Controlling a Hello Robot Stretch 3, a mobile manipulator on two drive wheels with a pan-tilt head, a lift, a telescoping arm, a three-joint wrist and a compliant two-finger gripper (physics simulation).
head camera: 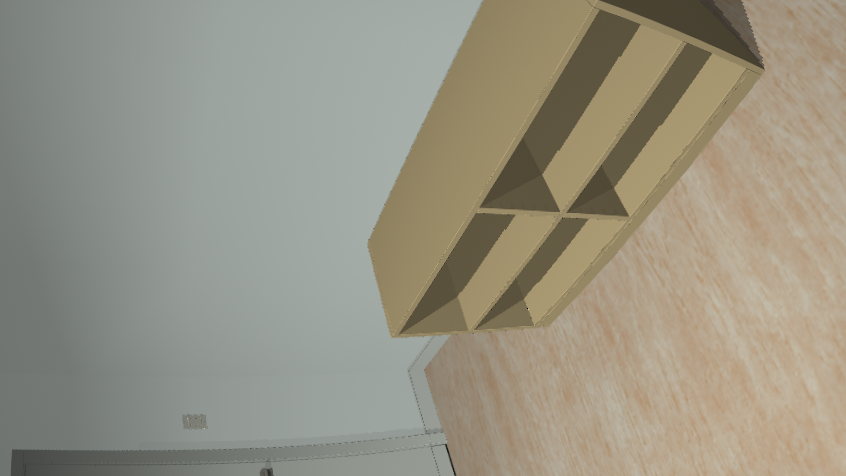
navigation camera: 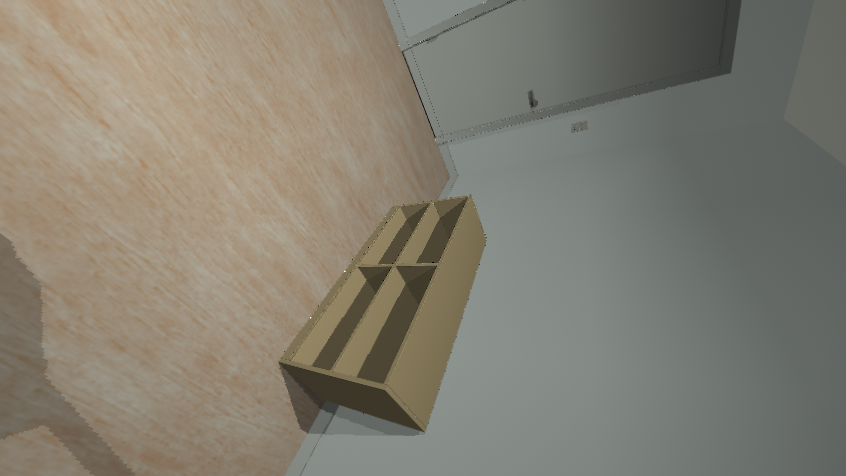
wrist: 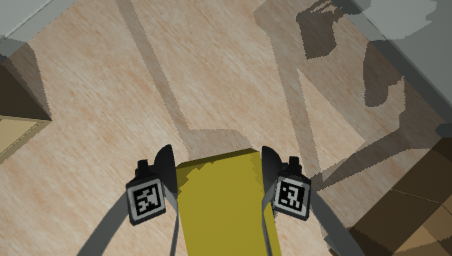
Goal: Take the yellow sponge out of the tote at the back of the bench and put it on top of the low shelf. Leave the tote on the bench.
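Frame: origin at the robot's base, x ahead, y left, z up, level; metres.
Seen in the pictures: gripper, fingertip midpoint: (wrist: 218, 162).
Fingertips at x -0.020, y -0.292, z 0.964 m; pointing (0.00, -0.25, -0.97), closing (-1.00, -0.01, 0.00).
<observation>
A point is followed by its place in that frame.
The yellow sponge (wrist: 225, 215) @(x -0.025, y -0.260, z 0.991 m) is at the bottom centre of the wrist view, between both fingertips. My gripper (wrist: 218, 162) @(x -0.020, y -0.292, z 0.964 m) is shut on it and holds it above the wood floor (wrist: 100, 85) @(x 0.569, y -0.593, z 0.001 m). The low shelf (head camera: 467, 153) @(x 1.287, y -0.157, z 0.611 m) (navigation camera: 443, 331) @(x 1.249, y -0.338, z 0.610 m) is a tan unit with open compartments; it appears tilted in the head and navigation views, against the grey wall. No object shows on the visible part of its top. Part of the shelf (wrist: 17, 135) @(x 0.900, y -0.346, z 0.079 m) also shows at the left edge of the wrist view, apart from the gripper. The tote does not show in these views.
A brown wooden piece of furniture (wrist: 395, 215) @(x -0.802, y 0.045, z 0.146 m) is at the lower right of the wrist view. A door (navigation camera: 567, 59) @(x 2.261, y 1.336, z 1.190 m) stands in the wall beyond the shelf. Shadows lie across the floor in the wrist and navigation views.
</observation>
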